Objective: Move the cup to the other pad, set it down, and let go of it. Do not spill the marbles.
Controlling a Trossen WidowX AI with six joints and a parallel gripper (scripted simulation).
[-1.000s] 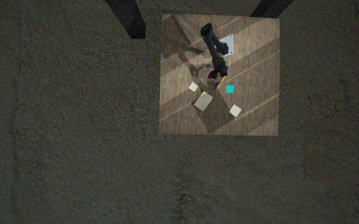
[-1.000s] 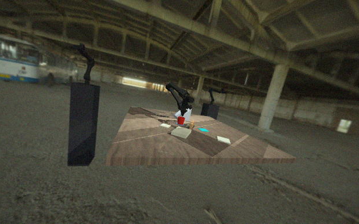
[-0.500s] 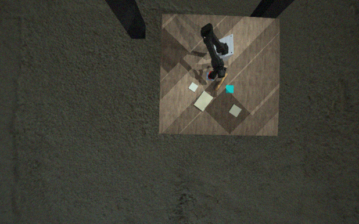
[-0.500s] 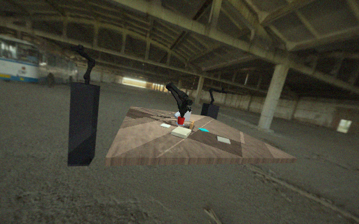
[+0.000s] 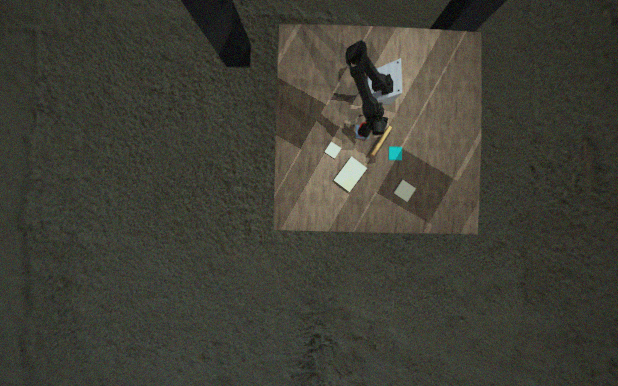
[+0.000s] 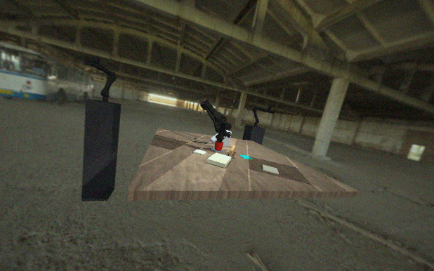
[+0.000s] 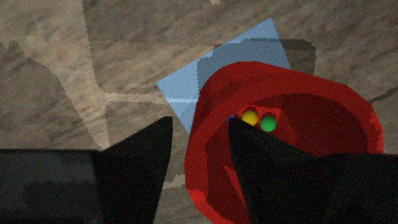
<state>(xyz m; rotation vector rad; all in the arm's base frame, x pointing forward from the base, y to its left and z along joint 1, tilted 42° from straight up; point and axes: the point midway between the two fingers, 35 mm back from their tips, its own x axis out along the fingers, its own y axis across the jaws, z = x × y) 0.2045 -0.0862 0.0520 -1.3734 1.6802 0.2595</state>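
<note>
Right now the light blue pad is 20 mm ahead of my gripper tip, 20 mm to the right of it and 50 mm below it. The rest, counted from my gripper tip: tan wooden stick: 90 mm ahead, 90 mm to the left, 20 mm below; then red cup: 30 mm ahead, 20 mm to the right; then teal pad: 150 mm ahead, 190 mm to the left, 50 mm below.
</note>
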